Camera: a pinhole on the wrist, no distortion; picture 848 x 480 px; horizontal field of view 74.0 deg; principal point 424.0 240.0 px. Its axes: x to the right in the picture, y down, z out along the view. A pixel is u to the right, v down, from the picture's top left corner.
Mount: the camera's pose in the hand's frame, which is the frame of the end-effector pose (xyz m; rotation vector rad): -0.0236 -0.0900 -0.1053 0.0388 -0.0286 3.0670
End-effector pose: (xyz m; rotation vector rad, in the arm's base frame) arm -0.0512 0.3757 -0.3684 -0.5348 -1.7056 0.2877
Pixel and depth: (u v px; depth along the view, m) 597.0 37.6 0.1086
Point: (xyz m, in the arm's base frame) -0.0589 0.3070 -0.3894
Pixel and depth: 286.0 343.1 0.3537
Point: -0.3300 0.2893 -0.2824
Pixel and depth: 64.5 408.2 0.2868
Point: -0.2793 0.3056 -0.1757
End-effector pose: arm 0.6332 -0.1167 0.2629 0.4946 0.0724 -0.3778
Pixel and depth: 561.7 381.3 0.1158
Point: 0.5413 -0.2014 0.2268
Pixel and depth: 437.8 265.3 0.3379
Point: 0.5638 -0.3093 0.4211
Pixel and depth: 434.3 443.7 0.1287
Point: 0.5568 -0.2314 0.2245
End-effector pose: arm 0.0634 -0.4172 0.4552 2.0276 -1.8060 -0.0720
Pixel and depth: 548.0 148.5 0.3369
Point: 0.0113 -0.3973 0.2094
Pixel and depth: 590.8 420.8 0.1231
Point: 0.1696 -0.3561 0.3805
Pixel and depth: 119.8 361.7 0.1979
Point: 0.1841 -0.5134 0.3450
